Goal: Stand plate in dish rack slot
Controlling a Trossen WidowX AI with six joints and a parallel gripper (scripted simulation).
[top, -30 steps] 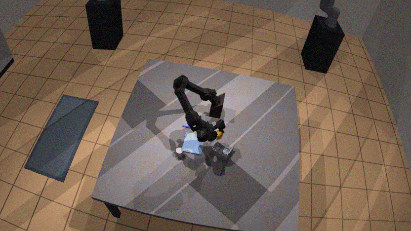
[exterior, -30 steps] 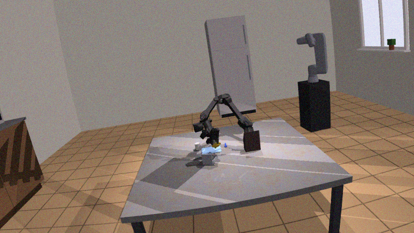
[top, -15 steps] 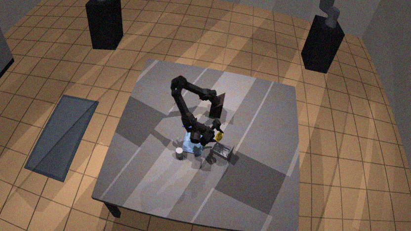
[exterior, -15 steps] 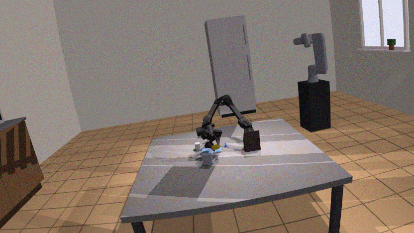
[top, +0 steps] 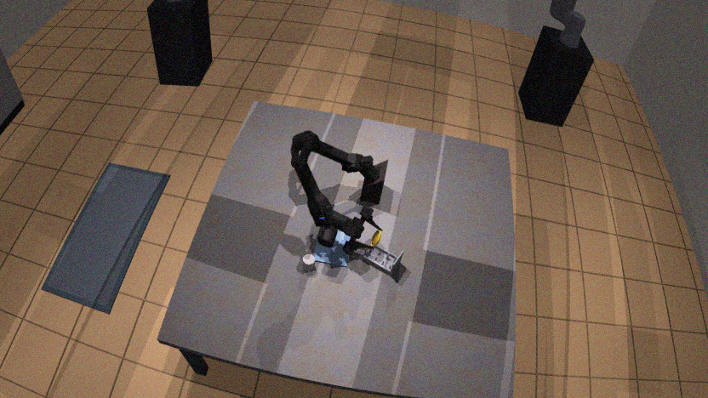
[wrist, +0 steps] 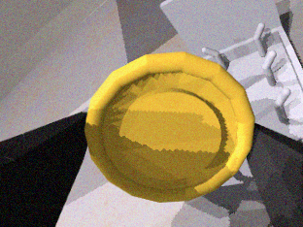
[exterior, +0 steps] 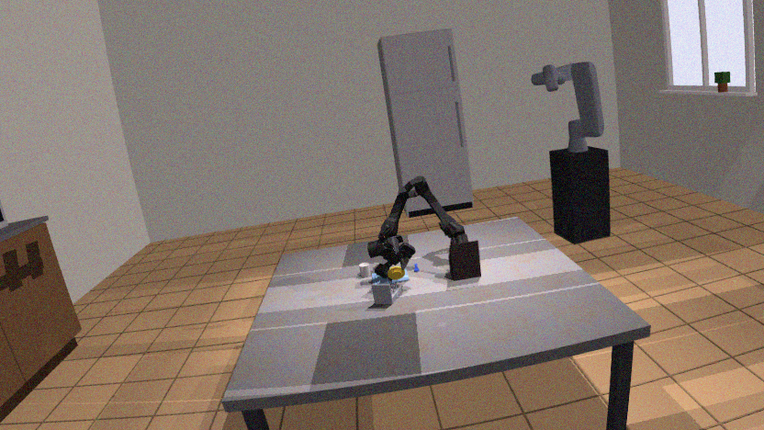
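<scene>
Right now the grey dish rack is 5 cm below my gripper tip, 5 cm ahead of it and 3 cm to the left of it. From my gripper tip the other things lie so: yellow plate: 1 cm to the right; then light blue mat: 16 cm to the right, 7 cm below, 1 cm ahead; then blue spoon: 20 cm to the right, 11 cm behind, 7 cm below.
</scene>
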